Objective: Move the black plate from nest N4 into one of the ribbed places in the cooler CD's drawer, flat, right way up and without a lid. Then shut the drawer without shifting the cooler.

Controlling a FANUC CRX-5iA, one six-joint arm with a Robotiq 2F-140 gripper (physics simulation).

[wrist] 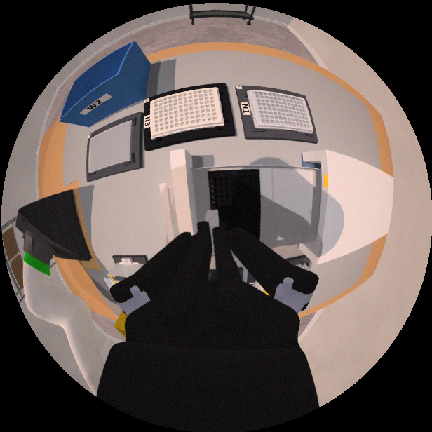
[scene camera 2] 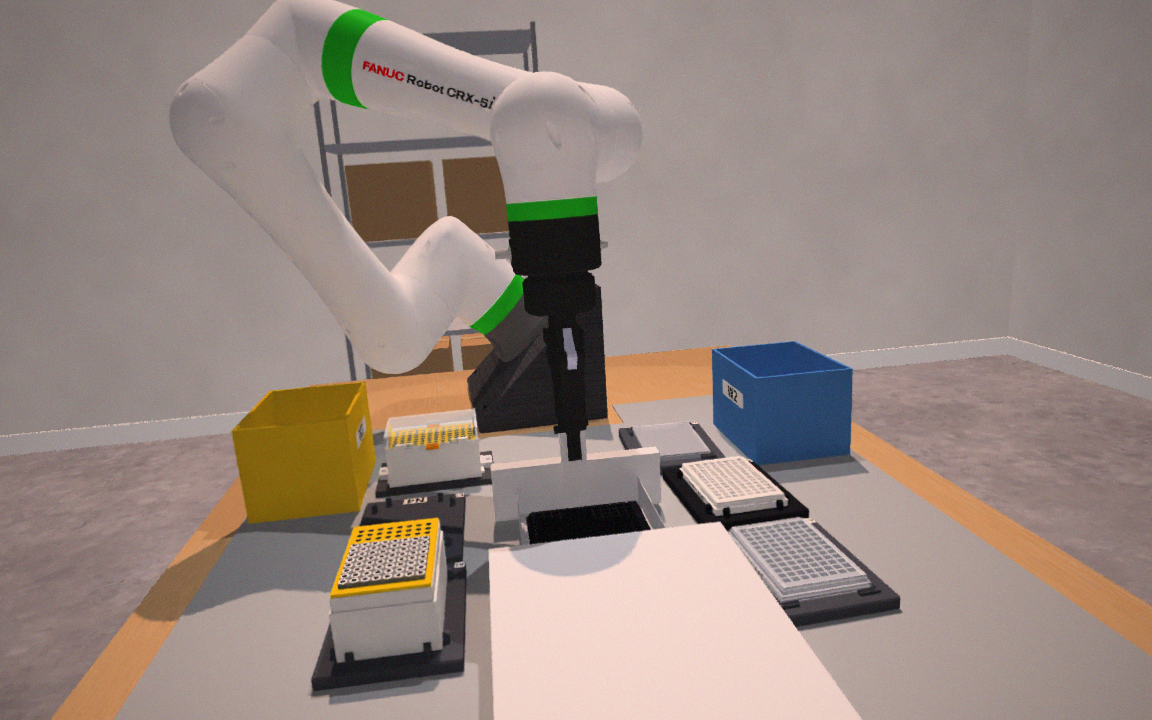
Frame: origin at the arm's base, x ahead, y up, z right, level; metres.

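Where they show: gripper, fingertip midpoint: [scene camera 2: 576, 485]; arm's base at its link origin: [scene camera 2: 530, 329].
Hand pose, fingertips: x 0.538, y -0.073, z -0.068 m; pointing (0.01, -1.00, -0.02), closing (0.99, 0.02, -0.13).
Things, the pixels of their top centre, and the offset from my fingertips.
- black plate at its top centre: [scene camera 2: 587, 521] dy -0.026, dx +0.038, dz -0.010 m
- dark nest at its top centre: [scene camera 2: 408, 519] dy -0.031, dx -0.009, dz +0.192 m
- Yellow bin at its top centre: [scene camera 2: 304, 404] dy +0.067, dx -0.168, dz +0.349 m
- Blue bin W2 at its top centre: [scene camera 2: 777, 358] dy +0.067, dx -0.247, dz -0.293 m
- N3 at its top centre: [scene camera 2: 730, 477] dy -0.027, dx -0.057, dz -0.184 m
- N1 at its top centre: [scene camera 2: 794, 549] dy -0.027, dx +0.122, dz -0.206 m
The black plate [scene camera 2: 586, 521] [wrist: 237, 200] lies flat in the open drawer; wells show and no lid is seen. The drawer's white front wall [scene camera 2: 535, 488] [wrist: 181, 200] stands out from the cooler CD [scene camera 2: 645, 628] [wrist: 362, 200], a white box. The wrist view shows part of the drawer floor beside the plate; the ribs are hard to make out. The gripper [scene camera 2: 575, 456] [wrist: 212, 226] is shut and empty, pointing down, its tips at the height of the front wall's top edge. Touch cannot be told. The dark nest [scene camera 2: 444, 511], apparently N4, is bare.
Yellow bin [scene camera 2: 301, 458] and tip boxes [scene camera 2: 386, 615] [scene camera 2: 433, 454] stand left of the drawer in the scene view. Blue bin W2 [scene camera 2: 798, 407] [wrist: 112, 87], a white plate on N3 [scene camera 2: 732, 485] [wrist: 186, 112] and a grey plate on N1 [scene camera 2: 798, 551] [wrist: 281, 111] stand right.
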